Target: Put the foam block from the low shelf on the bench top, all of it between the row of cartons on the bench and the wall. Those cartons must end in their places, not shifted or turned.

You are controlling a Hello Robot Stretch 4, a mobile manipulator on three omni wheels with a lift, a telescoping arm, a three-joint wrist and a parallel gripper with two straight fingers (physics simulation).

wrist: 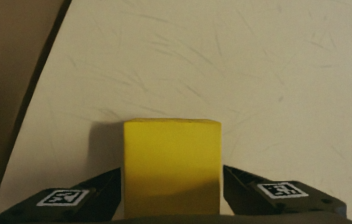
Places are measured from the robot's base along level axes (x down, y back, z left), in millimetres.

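Where they show: gripper, fingertip midpoint: [172, 182].
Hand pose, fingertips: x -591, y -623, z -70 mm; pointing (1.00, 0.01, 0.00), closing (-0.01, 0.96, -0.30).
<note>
After its pixels a point has its place.
The yellow foam block [172, 160] @(x -628, y -632, z -95 mm) lies on the pale low shelf surface [260, 75] @(x -583, y -576, z -172 mm) in the lower middle of the wrist view. Its far edge is square to the view, and its near end is hidden by the dark gripper body at the bottom edge. My gripper [172, 182] @(x -591, y -623, z -70 mm) is open, with one finger on each side of the block. Only a very narrow gap shows between the block's sides and the fingertips; whether a finger touches it I cannot tell. The bench top, the row of cartons and the wall behind them do not show in the wrist view.
The shelf's dark edge [35, 80] @(x -534, y -781, z -114 mm) runs slanting along the left, with a brown surface [22, 45] @(x -571, y -779, z -142 mm) beyond it. A soft shadow [106, 145] @(x -583, y -682, z -82 mm) falls on the shelf left of the block. Thin scratches mark the shelf beyond the block.
</note>
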